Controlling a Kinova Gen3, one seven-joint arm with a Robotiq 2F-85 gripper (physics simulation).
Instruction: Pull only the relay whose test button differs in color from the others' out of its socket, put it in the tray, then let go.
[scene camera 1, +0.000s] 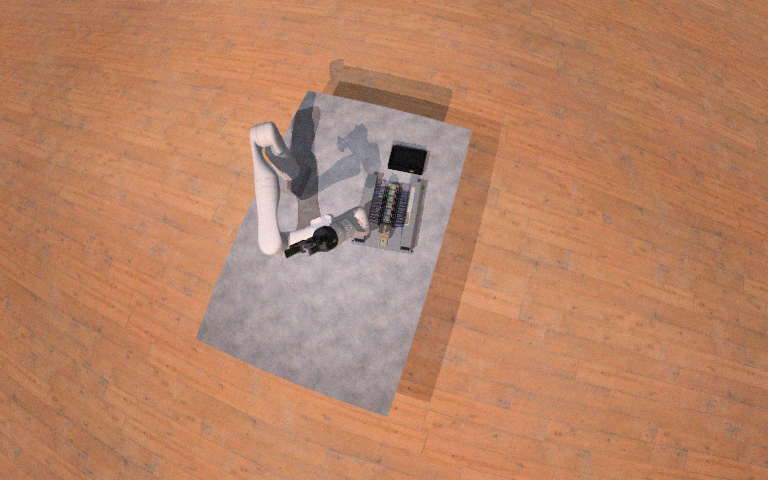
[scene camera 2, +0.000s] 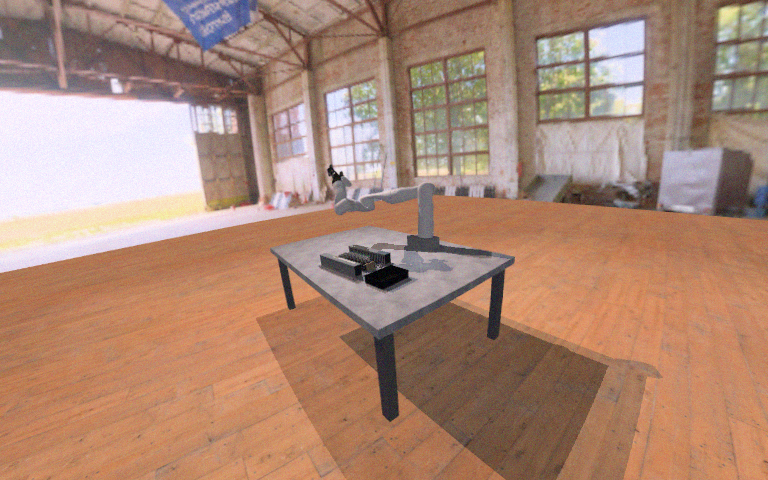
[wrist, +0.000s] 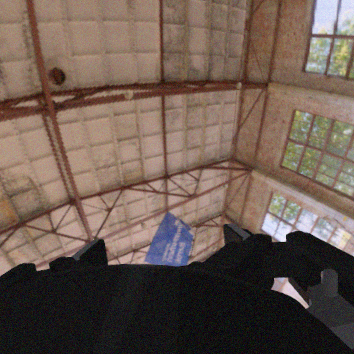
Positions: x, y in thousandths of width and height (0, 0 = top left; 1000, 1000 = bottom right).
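My gripper (scene camera 1: 385, 528) is there for me to see, and I find it in the wrist view too (wrist: 465, 694).
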